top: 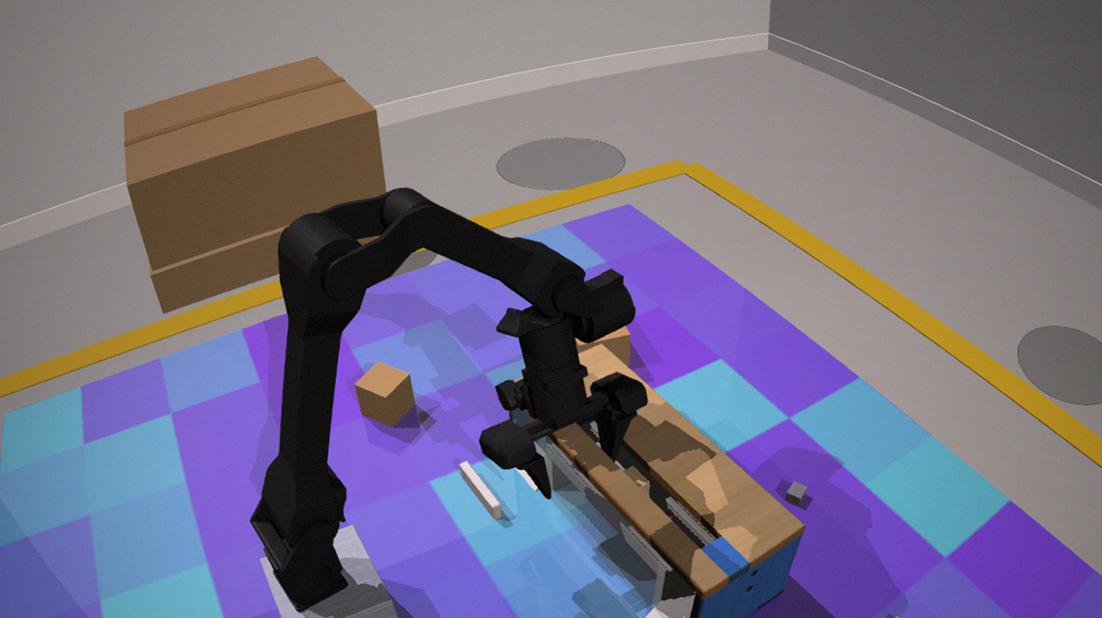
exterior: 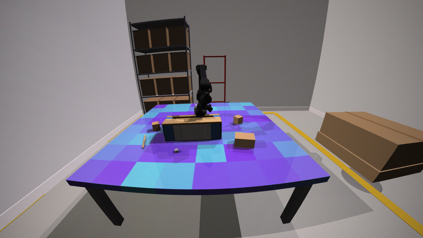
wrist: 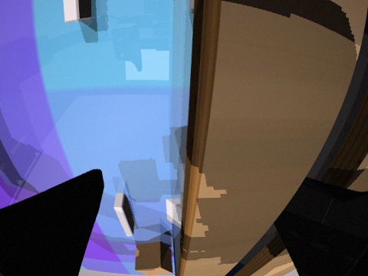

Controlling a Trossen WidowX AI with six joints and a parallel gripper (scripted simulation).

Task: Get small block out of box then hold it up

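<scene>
Now: the tan block 40 mm to the right of my gripper tip, 40 mm ahead of it and 10 mm below it. From my gripper tip the other things lie so: clear-fronted box (40 mm to the right, 30 mm below, 30 mm ahead); flat carton (270 mm to the left, 250 mm ahead, 60 mm below); wooden stick (390 mm to the right, 100 mm ahead, 90 mm below).
</scene>
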